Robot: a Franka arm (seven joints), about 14 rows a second.
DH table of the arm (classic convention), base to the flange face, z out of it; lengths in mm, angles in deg. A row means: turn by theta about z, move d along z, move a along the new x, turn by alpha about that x. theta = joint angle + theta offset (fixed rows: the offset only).
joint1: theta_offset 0  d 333  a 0  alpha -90
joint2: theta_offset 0  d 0  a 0  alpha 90
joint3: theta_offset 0  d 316  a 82.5  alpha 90
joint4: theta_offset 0  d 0  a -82.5  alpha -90
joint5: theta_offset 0  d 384  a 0  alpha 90
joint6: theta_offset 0  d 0  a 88  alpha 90
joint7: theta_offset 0  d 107  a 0  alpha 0
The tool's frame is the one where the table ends.
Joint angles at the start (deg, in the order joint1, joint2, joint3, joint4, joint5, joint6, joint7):
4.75, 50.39, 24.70, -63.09, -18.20, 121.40, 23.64
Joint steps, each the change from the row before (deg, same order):
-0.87, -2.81, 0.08, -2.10, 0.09, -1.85, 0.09
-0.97, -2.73, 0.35, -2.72, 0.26, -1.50, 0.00
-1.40, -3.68, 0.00, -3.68, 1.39, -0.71, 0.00
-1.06, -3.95, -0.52, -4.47, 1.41, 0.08, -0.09
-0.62, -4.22, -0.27, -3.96, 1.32, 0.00, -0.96
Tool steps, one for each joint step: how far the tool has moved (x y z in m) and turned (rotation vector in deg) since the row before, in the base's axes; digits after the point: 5 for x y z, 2 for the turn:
-0.00628, -0.00825, 0.01644, -1.21, 0.75, -0.23
-0.00899, -0.00606, 0.01118, -0.99, 1.15, 0.04
-0.00991, -0.01179, 0.01517, -0.28, 0.84, -0.78
-0.01236, -0.01117, 0.01098, -0.57, 0.59, -0.66
-0.01460, -0.00504, 0.01763, -0.49, -0.14, 0.60

